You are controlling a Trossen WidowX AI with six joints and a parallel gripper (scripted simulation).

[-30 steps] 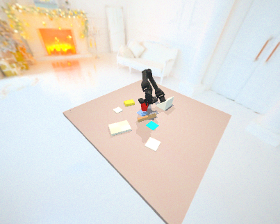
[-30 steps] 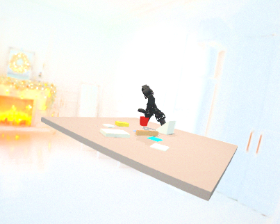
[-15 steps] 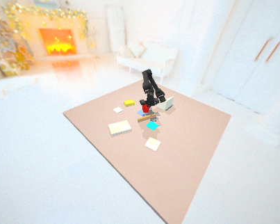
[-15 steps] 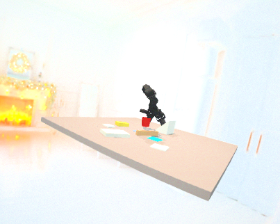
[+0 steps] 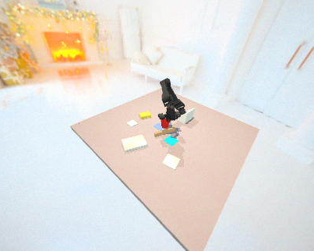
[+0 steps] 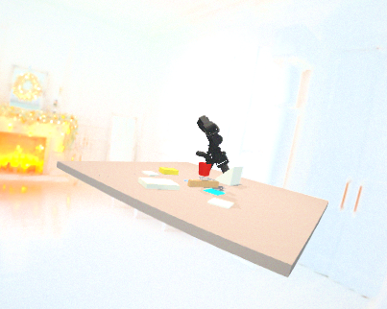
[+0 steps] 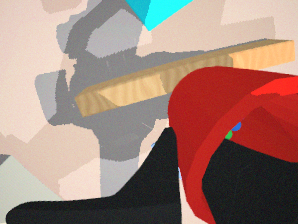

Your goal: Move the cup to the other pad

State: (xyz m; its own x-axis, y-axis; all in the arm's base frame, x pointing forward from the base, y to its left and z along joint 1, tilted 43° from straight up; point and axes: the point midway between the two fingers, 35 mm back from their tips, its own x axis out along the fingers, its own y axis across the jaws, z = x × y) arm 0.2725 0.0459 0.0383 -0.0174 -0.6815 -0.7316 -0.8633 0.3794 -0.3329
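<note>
The cyan pad is 7 cm ahead of my gripper tip, 10 cm to the left of it and 11 cm below it. From my gripper tip the other things lie so: wooden bar (3 cm ahead, 9 cm below); light blue pad (1 cm behind, 9 cm to the right, 11 cm below); red cup (3 cm ahead, 2 cm to the right).
</note>
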